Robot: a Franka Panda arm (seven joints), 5 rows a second.
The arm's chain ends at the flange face. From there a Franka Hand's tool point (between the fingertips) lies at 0.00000 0.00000 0.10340 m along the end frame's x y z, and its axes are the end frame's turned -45 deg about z.
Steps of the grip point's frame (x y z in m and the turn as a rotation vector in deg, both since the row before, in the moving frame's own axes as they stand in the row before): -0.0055, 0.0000, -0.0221, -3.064, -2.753, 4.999; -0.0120, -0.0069, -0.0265, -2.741, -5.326, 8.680; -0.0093, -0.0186, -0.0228, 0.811, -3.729, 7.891; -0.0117, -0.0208, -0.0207, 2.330, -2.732, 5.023
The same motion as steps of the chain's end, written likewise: -0.0040, -0.0035, -0.0218, -4.113, 0.220, 4.999; -0.0093, -0.0064, -0.0259, -5.704, -1.828, 8.680; -0.0137, -0.0099, -0.0226, -2.063, -3.210, 7.891; -0.0165, -0.0067, -0.0205, -0.284, -3.579, 5.023
